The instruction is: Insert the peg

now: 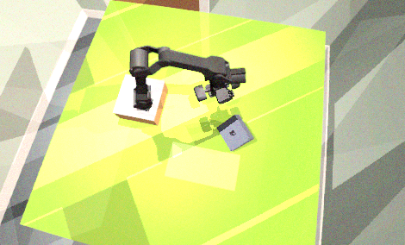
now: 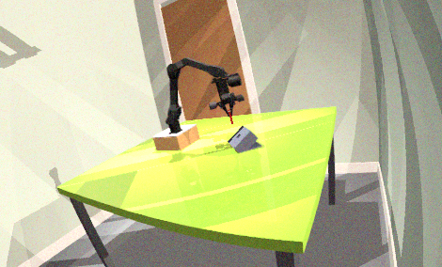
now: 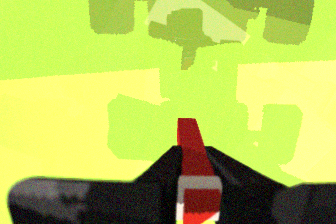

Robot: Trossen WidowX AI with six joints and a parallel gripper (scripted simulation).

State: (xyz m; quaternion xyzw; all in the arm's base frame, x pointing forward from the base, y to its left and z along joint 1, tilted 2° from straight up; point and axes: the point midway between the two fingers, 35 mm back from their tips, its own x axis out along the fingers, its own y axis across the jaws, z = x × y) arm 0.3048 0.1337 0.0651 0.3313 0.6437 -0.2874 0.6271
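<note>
Now: the sloped panel 13 cm to the right of my gripper tip, 13 cm ahead of it and 9 cm below it. From my gripper tip the other things lie so: red peg (2 cm above).
</note>
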